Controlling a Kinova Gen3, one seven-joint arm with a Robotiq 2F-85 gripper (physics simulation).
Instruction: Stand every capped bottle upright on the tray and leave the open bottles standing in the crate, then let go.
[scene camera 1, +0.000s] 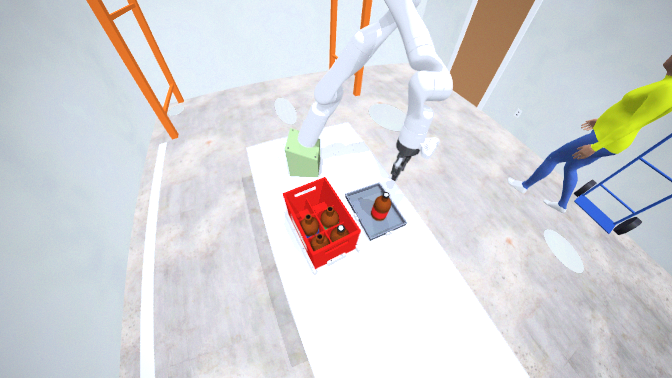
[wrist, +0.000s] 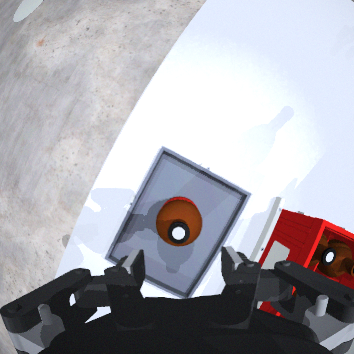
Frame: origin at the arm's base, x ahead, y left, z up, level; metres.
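Where they show: gripper, fingertip midpoint: (scene camera 1: 397, 174) (wrist: 182, 261); arm's base, origin of the base link: (scene camera 1: 306, 140).
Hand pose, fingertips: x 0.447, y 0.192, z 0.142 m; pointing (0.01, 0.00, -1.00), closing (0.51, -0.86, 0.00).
Note:
Each offset is from my fingertips to the top centre of the thing. "spot": to the spot under its first point. Level surfaces: height alone.
A brown bottle with a white cap and red label {spot: 0.010 m ahead, 0.021 m right, 0.180 m down} (scene camera 1: 382, 206) (wrist: 179, 212) stands upright on the grey tray {spot: 0.002 m back, 0.066 m right, 0.289 m down} (scene camera 1: 367, 220) (wrist: 200, 180). My gripper (scene camera 1: 394, 178) (wrist: 182, 261) is partly open and empty, above the tray and apart from the bottle. The red crate {0.033 m back, 0.281 m right, 0.119 m down} (scene camera 1: 340, 254) (wrist: 297, 234) stands beside the tray. In it, a second white-capped bottle (scene camera 1: 340, 234) (wrist: 342, 256) stands in a front compartment. Three bottles with dark open necks, one {0.032 m back, 0.325 m right, 0.131 m down} (scene camera 1: 309, 227), another {0.034 m back, 0.238 m right, 0.131 m down} (scene camera 1: 329, 218) and a third {0.056 m ahead, 0.315 m right, 0.131 m down} (scene camera 1: 320, 243), also stand in the crate. Their lower parts are hidden by the crate.
The green base block (scene camera 1: 303, 159) of the arm stands on the white table {0.294 m down} (scene camera 1: 400, 300) behind the crate. Crate walls and dividers rise around the bottles. A person in a yellow top (scene camera 1: 630, 117) is at the right on the floor, beside a blue hand truck (scene camera 1: 595, 215). Orange frames stand behind.

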